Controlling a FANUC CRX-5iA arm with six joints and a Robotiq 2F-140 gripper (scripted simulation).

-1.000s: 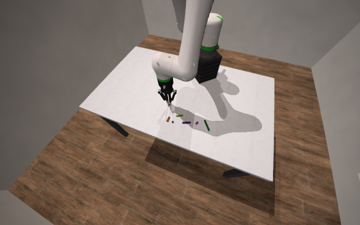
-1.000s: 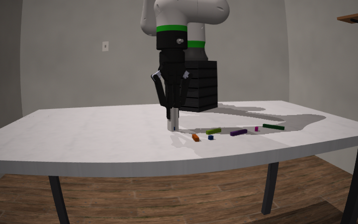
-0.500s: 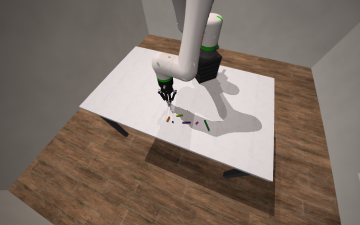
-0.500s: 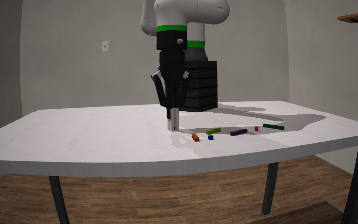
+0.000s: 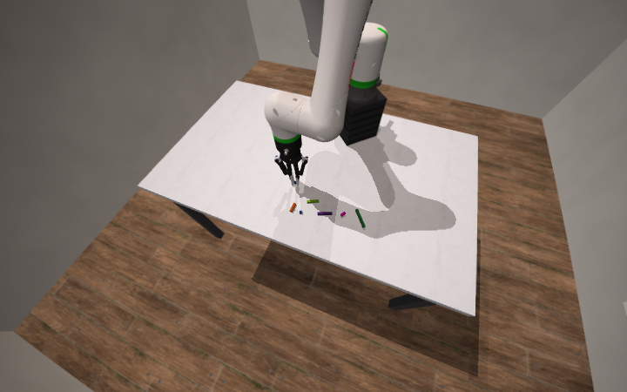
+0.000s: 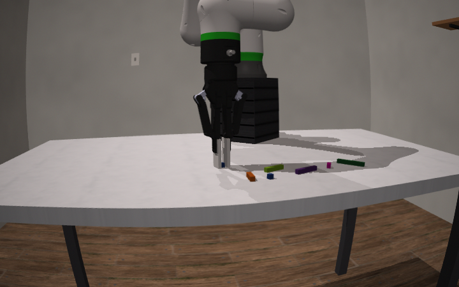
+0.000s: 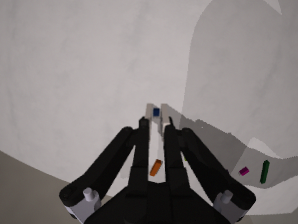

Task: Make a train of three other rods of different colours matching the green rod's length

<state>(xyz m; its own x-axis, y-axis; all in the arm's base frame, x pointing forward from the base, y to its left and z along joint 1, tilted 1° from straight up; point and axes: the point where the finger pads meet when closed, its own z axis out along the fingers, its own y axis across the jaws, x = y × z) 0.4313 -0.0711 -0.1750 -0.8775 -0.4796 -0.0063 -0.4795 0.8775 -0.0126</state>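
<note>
Now: hand 25 cm to the right of the magenta rod, 3 cm short of it and 3 cm above it. Also, from my hand: lime rod 12 cm to the left, 4 cm ahead, 3 cm below; orange rod 11 cm ahead, 6 cm to the left, 3 cm below; purple rod 19 cm to the left, 6 cm ahead, 3 cm below.
</note>
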